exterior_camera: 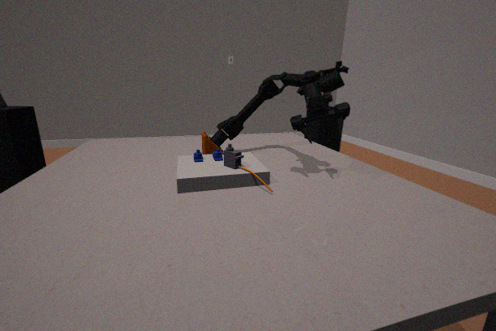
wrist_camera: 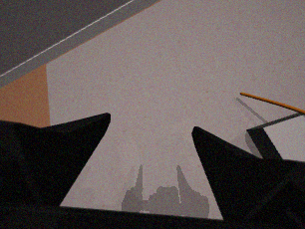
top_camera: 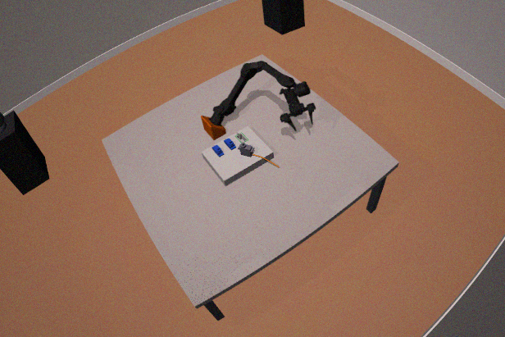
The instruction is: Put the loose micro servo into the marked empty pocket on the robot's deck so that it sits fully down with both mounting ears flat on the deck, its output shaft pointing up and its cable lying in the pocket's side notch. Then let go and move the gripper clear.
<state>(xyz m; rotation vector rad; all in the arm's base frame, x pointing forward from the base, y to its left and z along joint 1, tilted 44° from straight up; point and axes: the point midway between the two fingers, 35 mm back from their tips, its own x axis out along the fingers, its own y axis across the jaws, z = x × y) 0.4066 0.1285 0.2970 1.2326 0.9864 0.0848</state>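
The white deck lies 31 cm to the right of my gripper tip, 14 cm below it and 13 cm behind it.
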